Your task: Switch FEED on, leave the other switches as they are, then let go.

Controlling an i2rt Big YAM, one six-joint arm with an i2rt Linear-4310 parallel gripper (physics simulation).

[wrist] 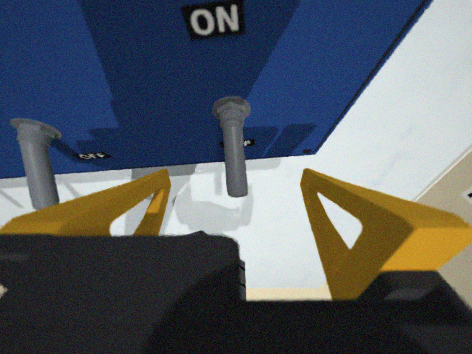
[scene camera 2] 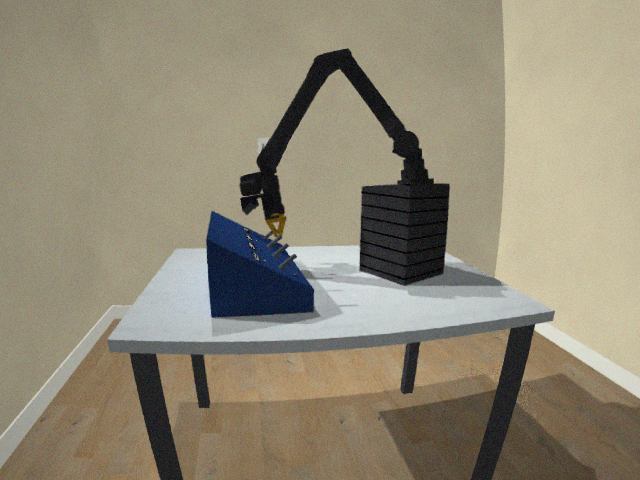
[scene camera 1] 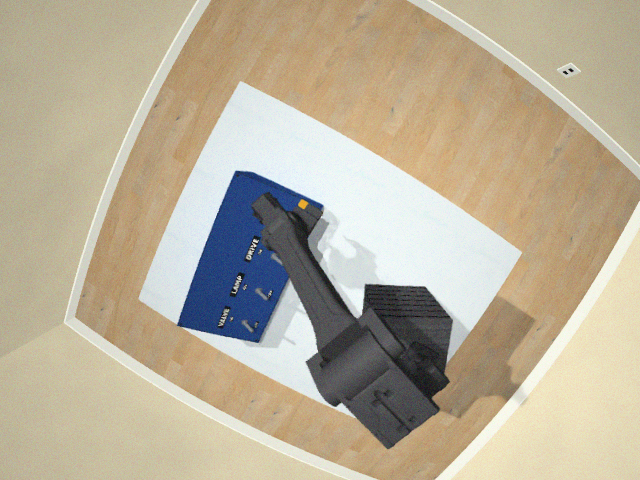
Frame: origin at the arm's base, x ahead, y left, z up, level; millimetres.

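Seen in the pictures: gripper, between the fingertips: [wrist: 235, 176]; arm's base, origin of its link: [scene camera 2: 415, 184] [scene camera 1: 414, 365].
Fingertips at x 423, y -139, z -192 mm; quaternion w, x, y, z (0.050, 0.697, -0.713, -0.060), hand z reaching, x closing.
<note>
Pixels of each thing's top centre, then the offset from my fingertips to it. "*": a spot on its surface instead. Level surfaces: height alone.
- Labels DRIVE, a spot on its surface: [scene camera 1: 251, 248] * dx +101, dy +124, dz +26 mm
- LAMP, a spot on its surface: [scene camera 1: 236, 284] * dx +91, dy +245, dz +27 mm
- VALVE, a spot on its surface: [scene camera 1: 223, 317] * dx +80, dy +365, dz +26 mm
- end switch lever, centre of its top: [wrist: 234, 178] dx +27, dy +0, dz +29 mm
- label, a spot on its surface: [wrist: 214, 20] * dx +85, dy +5, dz +14 mm
- LAMP lever, centre of its top: [scene camera 1: 261, 297] dx +7, dy +239, dz +29 mm
- VALVE lever, centre of its top: [scene camera 1: 247, 329] dx -2, dy +358, dz +29 mm
- neighbouring lever, centre of its top: [wrist: 15, 194] dx +17, dy +119, dz +29 mm
- white table, height of its surface: dz -103 mm
A blue sloped switch box [scene camera 1: 217, 242] [scene camera 2: 253, 289] [wrist: 165, 65] stands on the table. Labels DRIVE [scene camera 1: 251, 248], LAMP [scene camera 1: 236, 284] and VALVE [scene camera 1: 223, 317] show; the FEED label is hidden under the arm. The end switch lever [wrist: 235, 160], beyond DRIVE, tilts toward its OFF label, away from the ON label [wrist: 214, 20]. The LAMP lever [scene camera 1: 262, 293] and VALVE lever [scene camera 1: 247, 326] also lean to OFF. My gripper [scene camera 2: 278, 234] [wrist: 235, 176] is open; its yellow fingers are on either side of the end lever in the wrist view, with gaps on both sides.
The neighbouring lever [wrist: 40, 167] stands left of the left finger in the wrist view. The black ribbed pedestal [scene camera 1: 413, 315] [scene camera 2: 403, 232] under the arm's base stands on the white table [scene camera 1: 392, 206] [scene camera 2: 413, 310], to the right of the box in the second scene view.
</note>
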